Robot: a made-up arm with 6 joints.
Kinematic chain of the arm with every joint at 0, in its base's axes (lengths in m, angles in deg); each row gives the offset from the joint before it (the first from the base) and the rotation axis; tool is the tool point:
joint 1: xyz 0 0 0.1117 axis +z
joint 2: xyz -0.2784 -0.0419 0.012 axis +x
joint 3: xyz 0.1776 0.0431 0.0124 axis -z
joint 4: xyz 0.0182 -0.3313 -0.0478 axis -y
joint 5: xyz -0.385 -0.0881 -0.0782 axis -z
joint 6: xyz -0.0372 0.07 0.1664 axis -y
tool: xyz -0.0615 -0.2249 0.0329
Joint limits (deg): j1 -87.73..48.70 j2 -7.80..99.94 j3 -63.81..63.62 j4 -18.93..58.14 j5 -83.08..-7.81 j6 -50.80..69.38
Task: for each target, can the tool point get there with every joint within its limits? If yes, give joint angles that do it. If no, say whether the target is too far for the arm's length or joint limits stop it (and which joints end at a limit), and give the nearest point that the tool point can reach.
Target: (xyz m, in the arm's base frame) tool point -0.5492 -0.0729 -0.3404
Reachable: yes | joints -51.18 49.88 -15.49 8.53 -38.77 -0.70
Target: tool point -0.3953 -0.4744 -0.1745
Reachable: yes | joints 6.04 27.33 8.47 22.11 -68.26 54.11
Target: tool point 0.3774 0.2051 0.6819
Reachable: no: joint limits stop it (at a limit: joint 1, joint 2, joint 3, joint 4, joint 6) | nearest point 0.4439 -0.0144 0.3602 | short by 0.395 m
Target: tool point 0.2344 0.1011 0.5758
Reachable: no: joint limits stop it (at a limit: joint 1, joint 2, joint 3, joint 4, joint 5, joint 6) | nearest point 0.4216 -0.0127 0.3540 | short by 0.312 m
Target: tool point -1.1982 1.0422 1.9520
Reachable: no: too far | nearest point -0.5468 0.4756 0.4311 | short by 1.749 m
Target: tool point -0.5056 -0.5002 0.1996
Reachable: yes | joints 7.84 8.61 23.05 -3.17 -54.67 -37.79
